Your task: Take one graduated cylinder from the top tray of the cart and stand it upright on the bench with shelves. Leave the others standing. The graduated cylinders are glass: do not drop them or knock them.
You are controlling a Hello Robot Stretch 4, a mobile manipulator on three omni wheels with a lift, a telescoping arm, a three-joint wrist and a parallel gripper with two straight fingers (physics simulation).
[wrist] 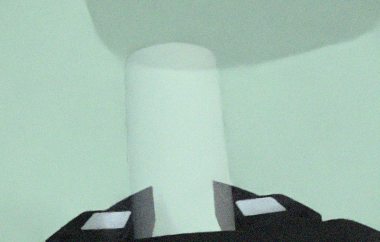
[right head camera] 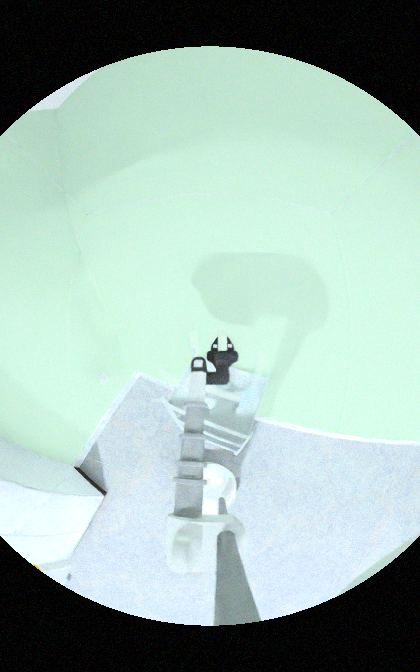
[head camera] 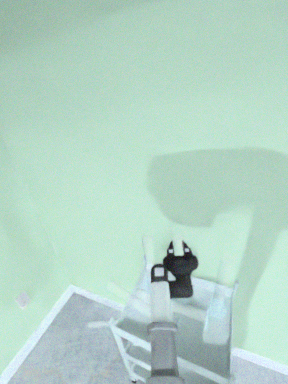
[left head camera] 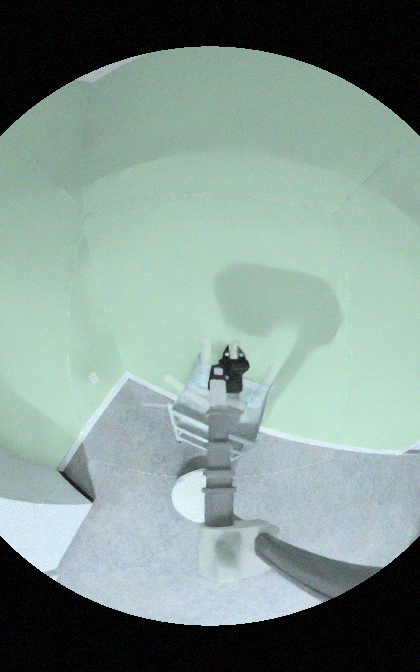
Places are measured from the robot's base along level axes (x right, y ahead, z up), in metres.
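Where they show: gripper, fingertip midpoint: (wrist: 183,200) (head camera: 177,241) (left head camera: 231,345); robot's base, link origin: (left head camera: 200,494).
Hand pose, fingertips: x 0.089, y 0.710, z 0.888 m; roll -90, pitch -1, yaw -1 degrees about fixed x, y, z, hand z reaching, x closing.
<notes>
Each offset is from my fingertips to the centre of the thing. "*": to the spot under its first point.
My gripper (head camera: 178,249) (left head camera: 234,353) (right head camera: 222,345) (wrist: 183,200) is shut on a clear graduated cylinder @[dx +0.002, dy -0.086, dz -0.080 m] (head camera: 178,245) (left head camera: 234,347) (right head camera: 223,341) (wrist: 175,125). The cylinder is upright between the two fingers, which overlap its sides in the wrist view. Its foot is hidden, so I cannot tell whether it touches the tray. The pale cart @[* dx -0.194, dy -0.300, dz -0.188 m] (head camera: 135,336) (left head camera: 187,417) (right head camera: 227,432) is below the gripper. A second faint cylinder @[* dx -0.128, dy -0.076, dz +0.047 m] (head camera: 148,248) (left head camera: 206,347) (right head camera: 194,342) stands to the left, and another @[dx +0.154, dy -0.173, dz -0.086 m] (head camera: 225,267) (left head camera: 268,375) to the right. The shelved bench cannot be made out.
My arm (head camera: 163,350) (left head camera: 218,455) (right head camera: 190,450) reaches over the cart. A pale rod-like part @[dx -0.480, dy +0.054, dz -0.884 m] (head camera: 97,324) sticks out at the cart's left. A green wall (head camera: 100,150) stands behind the cart and bears a large shadow. A white surface (left head camera: 35,530) (right head camera: 35,515) lies at the lower left.
</notes>
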